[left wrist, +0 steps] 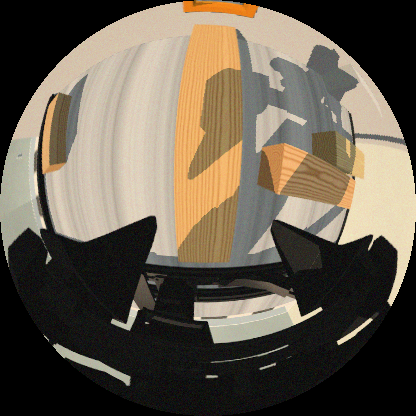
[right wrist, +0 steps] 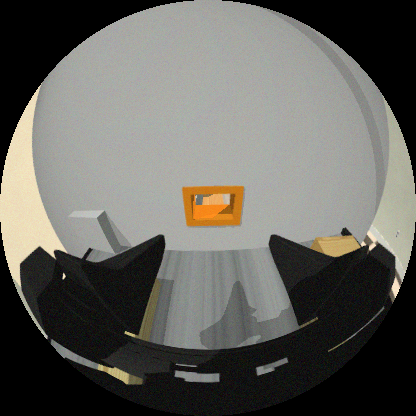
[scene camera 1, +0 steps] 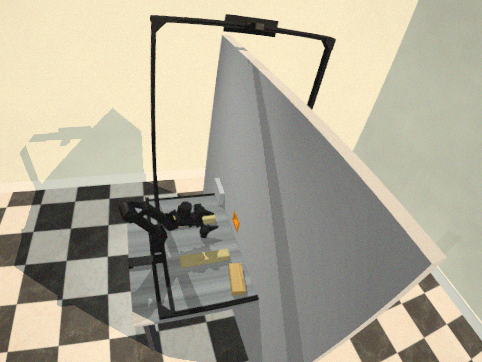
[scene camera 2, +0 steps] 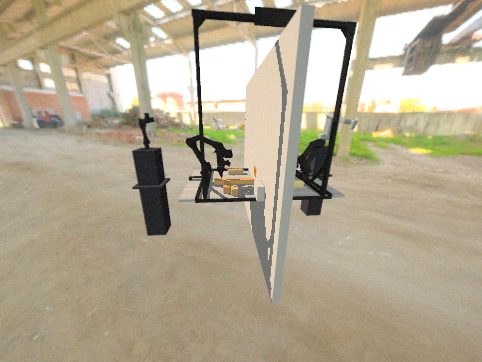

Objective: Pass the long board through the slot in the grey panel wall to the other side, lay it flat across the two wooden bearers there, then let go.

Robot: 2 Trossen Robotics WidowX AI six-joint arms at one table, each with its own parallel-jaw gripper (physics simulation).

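Pixels of known places: left gripper, fingertip midpoint: (left wrist: pixel 216 224) (scene camera 2: pixel 221 176); right gripper, fingertip midpoint: (right wrist: pixel 218 241) (scene camera 1: pixel 216 220); left arm's base, link origin: (left wrist: pixel 176 289); right arm's base, link origin: (scene camera 1: pixel 157 247) (scene camera 2: pixel 304 178).
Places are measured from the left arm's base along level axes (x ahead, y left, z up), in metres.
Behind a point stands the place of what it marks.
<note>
The long board (scene camera 2: pixel 245 181) {x 0.347, y -0.071, z 0.002 m} (left wrist: pixel 210 150) {x 0.198, y -0.043, z 0.016 m} lies flat on the table at one side of the panel wall (scene camera 1: pixel 310 190) {x 0.483, y 0.384, z 0.714 m} (scene camera 2: pixel 265 115) {x 0.433, y -0.315, z 0.532 m} (right wrist: pixel 200 100) {x 0.483, y -0.057, z 0.245 m}, pointing towards it. My left gripper (scene camera 2: pixel 224 171) {x 0.145, y -0.048, z 0.048 m} (left wrist: pixel 216 224) {x 0.145, y -0.048, z 0.048 m} is open and empty above the board, which runs between its fingers in the left wrist view. The slot has an orange frame (scene camera 1: pixel 236 221) {x 0.470, y -0.061, z 0.060 m} (scene camera 2: pixel 255 171) {x 0.442, y -0.010, z 0.074 m} (left wrist: pixel 220 9) (right wrist: pixel 213 190) {x 0.484, y -0.042, z 0.111 m}. My right gripper (scene camera 1: pixel 215 220) {x 0.598, y -0.042, z 0.116 m} (right wrist: pixel 218 241) {x 0.598, y -0.042, z 0.116 m} is open and empty on the other side, facing the slot. One bearer (scene camera 1: pixel 205 258) {x 0.686, y 0.123, z 0.025 m} lies there; the other bearer (scene camera 1: pixel 208 219) {x 0.610, y -0.135, z 0.018 m} (right wrist: pixel 150 312) {x 0.629, y -0.135, z -0.007 m} is partly hidden by the arm and fingers.
A wooden block (scene camera 1: pixel 237 279) {x 0.559, y 0.267, z 0.019 m} (right wrist: pixel 335 246) {x 0.555, y 0.223, z 0.019 m} lies near the wall on the bearers' side. On the board's side, one block (left wrist: pixel 55 132) {x 0.273, y 0.224, z 0.009 m} lies left of it and two blocks (left wrist: pixel 312 175) {x 0.189, y -0.148, z 0.031 m} (left wrist: pixel 332 145) {x 0.236, y -0.196, z 0.024 m} lie right of it. A grey upright (scene camera 1: pixel 220 192) {x 0.507, y -0.285, z 0.077 m} (scene camera 2: pixel 260 192) {x 0.405, y -0.415, z 0.041 m} (right wrist: pixel 87 222) {x 0.513, y -0.314, z 0.067 m} stands against the wall.
</note>
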